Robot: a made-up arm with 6 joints.
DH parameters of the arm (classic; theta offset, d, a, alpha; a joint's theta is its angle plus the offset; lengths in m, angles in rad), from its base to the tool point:
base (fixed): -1.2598 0 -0.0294 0
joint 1: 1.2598 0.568 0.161 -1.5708
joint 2: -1.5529 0 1.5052 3.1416
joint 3: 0.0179 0 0.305 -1.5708
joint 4: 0 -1.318 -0.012 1.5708
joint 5: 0 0.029 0.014 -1.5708
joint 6: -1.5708 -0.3 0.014 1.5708
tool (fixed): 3.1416 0.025 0 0
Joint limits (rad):
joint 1: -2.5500..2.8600
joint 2: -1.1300..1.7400
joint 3: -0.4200..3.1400
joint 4: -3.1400..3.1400
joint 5: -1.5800..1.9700
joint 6: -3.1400..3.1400
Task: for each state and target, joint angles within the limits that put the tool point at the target. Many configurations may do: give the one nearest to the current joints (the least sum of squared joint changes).
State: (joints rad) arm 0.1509 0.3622 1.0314 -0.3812 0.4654 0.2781
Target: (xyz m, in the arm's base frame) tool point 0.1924 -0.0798 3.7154
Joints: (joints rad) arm -0.1439 -0.0091 1.3069 -0.3472 0.3744 0.2836
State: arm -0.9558 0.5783 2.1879 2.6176 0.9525 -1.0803
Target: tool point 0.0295 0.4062 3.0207
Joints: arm -1.2085 0.3482 2.6154 2.4382 1.0726 -1.0682
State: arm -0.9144 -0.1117 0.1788 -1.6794 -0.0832 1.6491
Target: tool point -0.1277 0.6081 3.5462
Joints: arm -1.2603 -0.4879 0.9630 -1.7543 -0.2442 1.6503
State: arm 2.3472 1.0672 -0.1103 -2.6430 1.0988 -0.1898
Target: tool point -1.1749 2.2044 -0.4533
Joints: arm 2.0955 1.3846 0.3211 -2.5915 0.9097 -0.2029
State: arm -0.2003 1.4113 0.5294 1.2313 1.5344 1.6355
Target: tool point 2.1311 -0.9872 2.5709
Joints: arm -0.5341 0.7296 1.0451 1.0505 1.2152 1.6006
